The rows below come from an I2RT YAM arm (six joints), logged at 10 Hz.
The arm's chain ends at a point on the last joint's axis. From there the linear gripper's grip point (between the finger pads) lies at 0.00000 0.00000 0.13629 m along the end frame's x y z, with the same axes.
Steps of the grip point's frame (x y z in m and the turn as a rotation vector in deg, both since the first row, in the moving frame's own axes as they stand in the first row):
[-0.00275 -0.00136 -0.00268 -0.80 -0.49 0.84]
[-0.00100 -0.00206 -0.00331 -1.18 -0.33 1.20]
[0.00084 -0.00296 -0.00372 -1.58 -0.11 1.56]
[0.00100 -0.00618 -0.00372 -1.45 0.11 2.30]
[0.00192 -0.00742 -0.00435 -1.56 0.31 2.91]
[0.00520 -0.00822 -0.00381 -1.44 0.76 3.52]
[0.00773 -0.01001 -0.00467 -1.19 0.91 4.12]
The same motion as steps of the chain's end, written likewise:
[-0.00157 -0.00325 -0.00266 -0.80 -0.49 0.84]
[-0.00019 -0.00486 -0.00328 -1.18 -0.33 1.20]
[0.00115 -0.00671 -0.00367 -1.58 -0.11 1.56]
[0.00081 -0.00963 -0.00368 -1.45 0.11 2.30]
[0.00128 -0.01115 -0.00430 -1.56 0.31 2.91]
[0.00350 -0.01170 -0.00375 -1.44 0.76 3.52]
[0.00567 -0.01292 -0.00462 -1.19 0.91 4.12]

